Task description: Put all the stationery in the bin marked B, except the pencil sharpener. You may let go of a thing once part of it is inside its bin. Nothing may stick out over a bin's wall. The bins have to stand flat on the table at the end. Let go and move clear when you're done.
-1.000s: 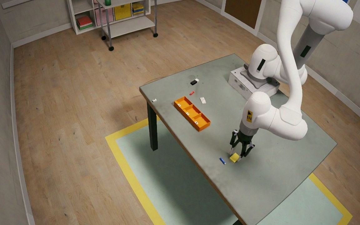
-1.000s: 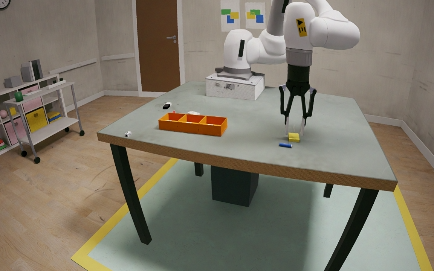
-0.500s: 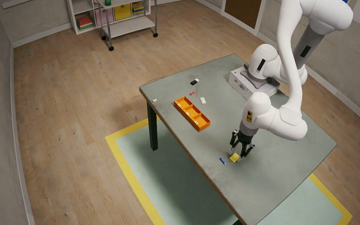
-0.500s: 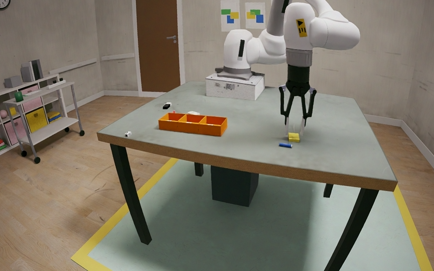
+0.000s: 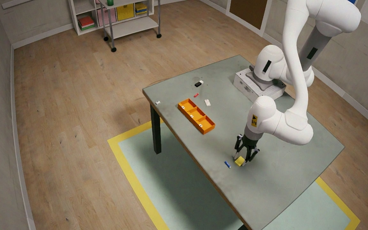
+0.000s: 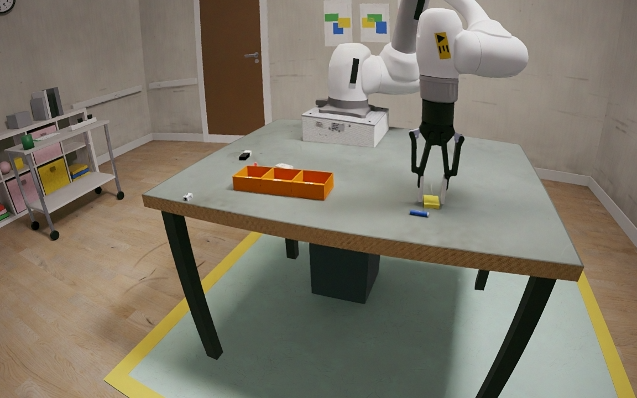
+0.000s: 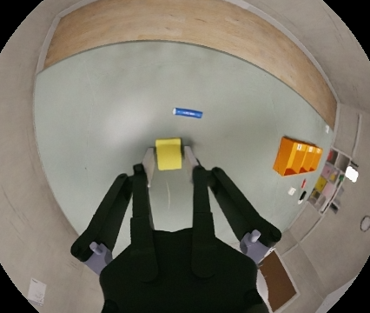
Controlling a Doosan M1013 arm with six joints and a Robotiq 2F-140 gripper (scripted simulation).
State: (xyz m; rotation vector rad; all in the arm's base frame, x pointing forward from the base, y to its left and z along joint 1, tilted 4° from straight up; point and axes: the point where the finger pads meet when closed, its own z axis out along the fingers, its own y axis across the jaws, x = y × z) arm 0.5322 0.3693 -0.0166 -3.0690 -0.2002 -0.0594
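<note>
Now: the yellow sticky pad 3 cm below my hand. Also, from my hand: orange bin (2 cm ahead, 38 cm to the right, 2 cm below); blue stick (7 cm ahead, 2 cm to the right, 3 cm below); flat white piece (11 cm behind, 44 cm to the right, 3 cm below).
</note>
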